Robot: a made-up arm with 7 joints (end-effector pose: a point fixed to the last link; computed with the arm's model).
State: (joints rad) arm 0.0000 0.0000 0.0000 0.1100 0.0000 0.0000 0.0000
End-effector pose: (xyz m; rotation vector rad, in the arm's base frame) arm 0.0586 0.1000 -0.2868 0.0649 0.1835 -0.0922
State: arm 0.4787 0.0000 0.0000 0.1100 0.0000 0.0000 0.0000
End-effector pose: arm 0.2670 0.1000 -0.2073 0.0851 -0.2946 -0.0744
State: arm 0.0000 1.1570 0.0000 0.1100 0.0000 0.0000 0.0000
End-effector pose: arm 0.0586 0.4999 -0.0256 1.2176 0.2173 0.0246
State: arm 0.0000 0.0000 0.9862 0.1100 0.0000 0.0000 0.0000
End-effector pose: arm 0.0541 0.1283 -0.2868 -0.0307 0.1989 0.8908
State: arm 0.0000 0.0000 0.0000 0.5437 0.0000 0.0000 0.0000
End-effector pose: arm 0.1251 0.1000 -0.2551 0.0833 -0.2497 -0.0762
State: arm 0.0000 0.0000 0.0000 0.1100 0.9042 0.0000 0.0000
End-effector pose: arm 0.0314 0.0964 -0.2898 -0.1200 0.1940 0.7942
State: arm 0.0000 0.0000 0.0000 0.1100 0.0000 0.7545 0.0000
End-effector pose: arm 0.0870 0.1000 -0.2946 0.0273 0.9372 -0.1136
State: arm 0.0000 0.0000 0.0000 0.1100 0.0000 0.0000 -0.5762
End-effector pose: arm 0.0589 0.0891 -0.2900 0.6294 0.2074 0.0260
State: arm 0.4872 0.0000 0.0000 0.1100 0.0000 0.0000 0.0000
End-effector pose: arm 0.2703 0.1000 -0.2050 0.0855 -0.3031 -0.0740
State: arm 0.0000 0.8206 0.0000 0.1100 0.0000 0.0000 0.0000
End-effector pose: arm 0.0586 0.4195 -0.1478 0.8826 0.2119 -0.0117
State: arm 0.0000 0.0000 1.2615 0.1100 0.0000 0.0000 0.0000
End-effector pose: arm 0.0482 0.1342 -0.2868 -0.0591 0.1975 1.1651
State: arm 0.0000 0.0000 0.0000 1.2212 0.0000 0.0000 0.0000
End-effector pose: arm 0.1866 0.1000 -0.1594 0.1075 -0.9265 -0.0457
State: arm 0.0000 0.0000 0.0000 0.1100 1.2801 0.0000 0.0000
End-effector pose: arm 0.0229 0.0882 -0.2907 -0.1987 0.1905 1.1624
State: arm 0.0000 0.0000 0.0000 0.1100 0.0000 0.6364 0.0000
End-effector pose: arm 0.0831 0.1000 -0.2920 0.0337 0.8193 -0.1108
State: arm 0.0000 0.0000 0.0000 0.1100 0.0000 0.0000 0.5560
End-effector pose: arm 0.0589 0.1105 -0.2898 -0.4804 0.1509 -0.2008
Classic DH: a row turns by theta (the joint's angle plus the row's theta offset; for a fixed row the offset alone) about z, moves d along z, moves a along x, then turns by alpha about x. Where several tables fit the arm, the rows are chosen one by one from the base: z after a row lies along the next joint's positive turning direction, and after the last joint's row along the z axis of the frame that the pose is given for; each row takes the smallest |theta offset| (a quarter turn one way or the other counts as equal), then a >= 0, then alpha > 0; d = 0 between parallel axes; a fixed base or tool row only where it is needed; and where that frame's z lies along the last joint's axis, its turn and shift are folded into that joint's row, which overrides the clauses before.
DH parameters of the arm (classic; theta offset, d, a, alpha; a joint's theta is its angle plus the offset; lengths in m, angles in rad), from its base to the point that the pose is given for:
base (fixed): 0 0.18 0 1.5708
joint 1: -1.5708 -0.1 0.03 -1.5708
joint 2: 1.5708 0.03 0.01 -1.5708
joint 3: 1.5708 -0.27 0.01 -1.5708
joint 4: 0 0.04 -0.01 1.5708
joint 5: 0 -0.21 -0.01 1.5708
joint 6: 1.5708 0.03 0.02 1.5708
joint 7: 1.4947 0.0059 0.0015 1.8606
tool (fixed): -1.6785 0.0208 0 0

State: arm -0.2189 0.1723 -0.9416 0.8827 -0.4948 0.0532 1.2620
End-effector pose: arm 0.0326 0.0420 -0.2357 -0.9454 0.4489 -1.8358
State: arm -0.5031 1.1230 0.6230 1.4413 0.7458 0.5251 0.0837
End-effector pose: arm 0.1163 0.4017 0.0549 0.5750 -0.6425 0.0880
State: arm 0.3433 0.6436 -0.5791 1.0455 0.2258 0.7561 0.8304
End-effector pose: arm 0.2803 0.2436 -0.0824 -0.1993 0.0427 -0.6751
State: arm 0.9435 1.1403 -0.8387 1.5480 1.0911 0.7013 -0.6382
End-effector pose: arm 0.2864 0.2907 0.1500 0.7259 -0.8006 0.0315
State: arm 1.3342 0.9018 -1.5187 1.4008 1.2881 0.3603 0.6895
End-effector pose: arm 0.3467 0.2612 0.1292 -0.5023 -0.6387 -1.0485
